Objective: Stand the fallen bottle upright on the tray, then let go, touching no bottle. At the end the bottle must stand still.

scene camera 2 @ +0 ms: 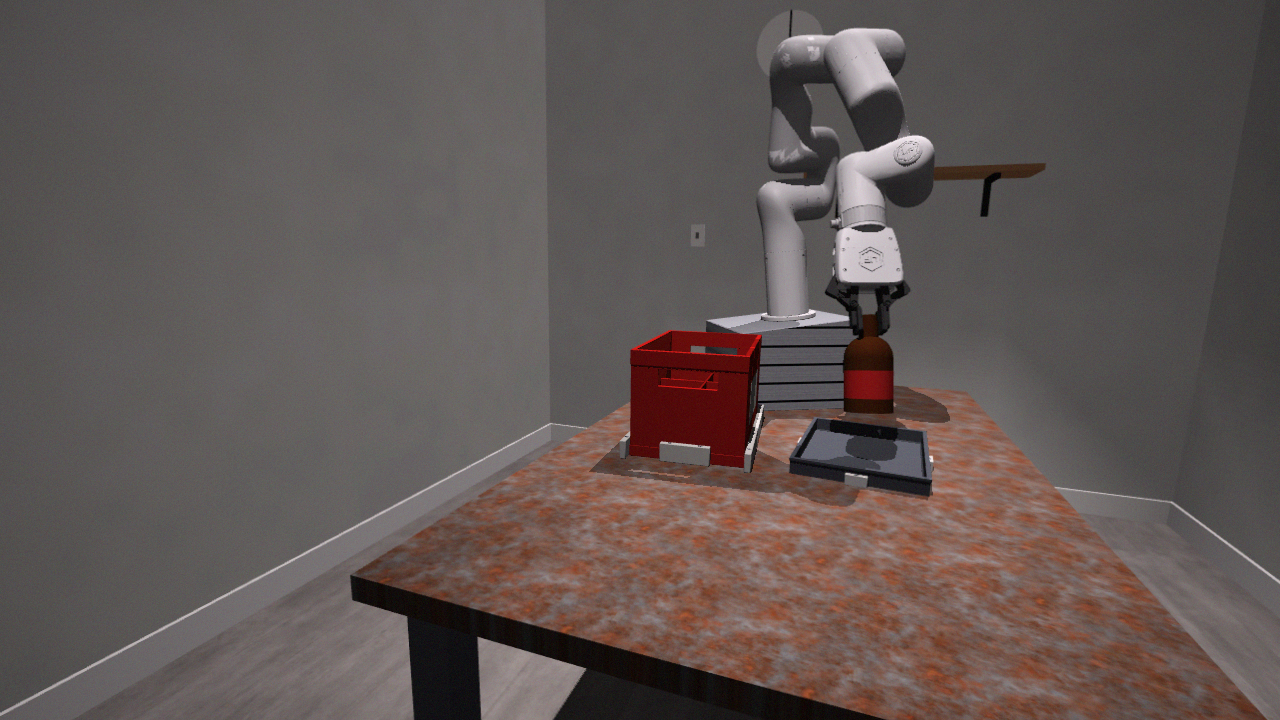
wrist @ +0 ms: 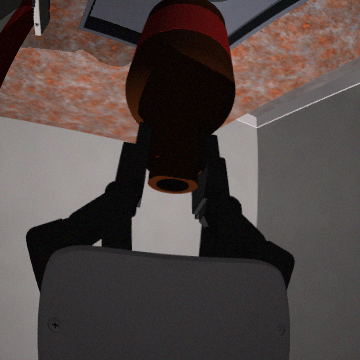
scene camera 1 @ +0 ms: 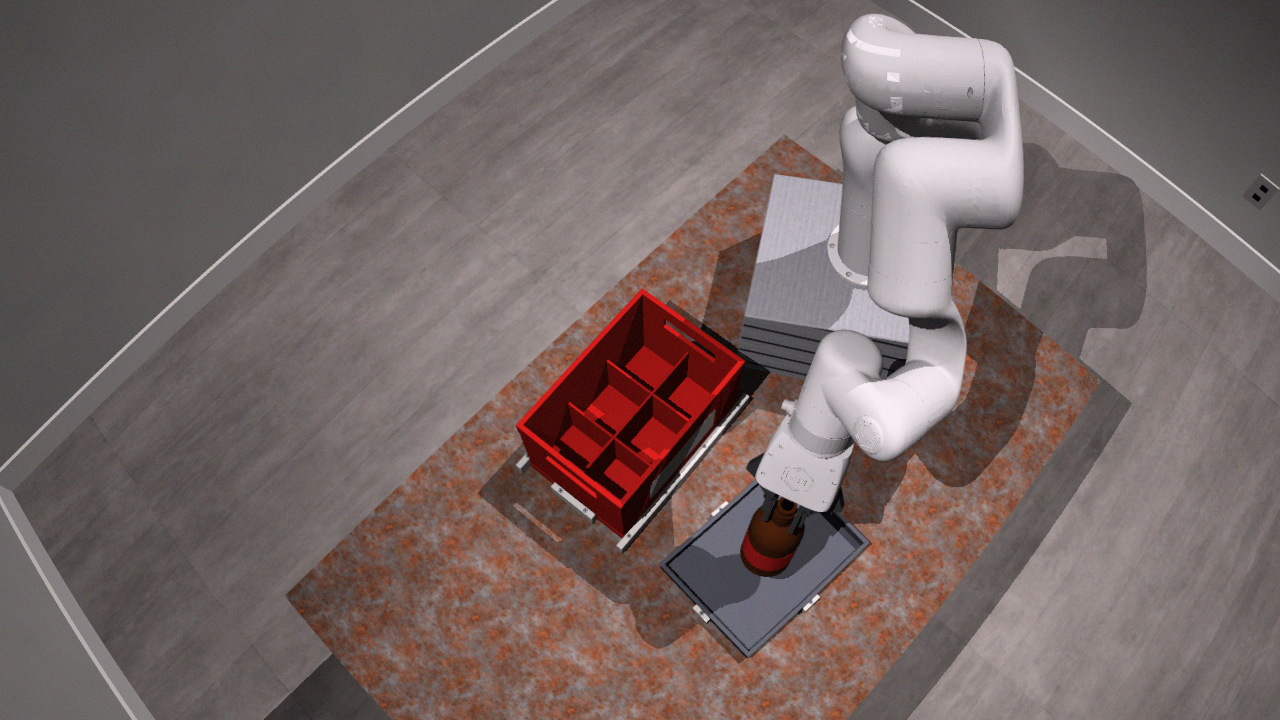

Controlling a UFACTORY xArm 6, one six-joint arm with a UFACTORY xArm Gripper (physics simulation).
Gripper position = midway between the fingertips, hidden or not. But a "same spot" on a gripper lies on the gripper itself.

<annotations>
my gripper: scene camera 2; wrist; scene camera 1 780, 520
brown bottle: scene camera 2; wrist 180, 81; scene camera 1
same spot on my gripper: (scene camera 2: 849, 300) = (wrist: 98, 230)
same spot on brown bottle: (scene camera 1: 767, 549) = (scene camera 2: 877, 355)
</annotations>
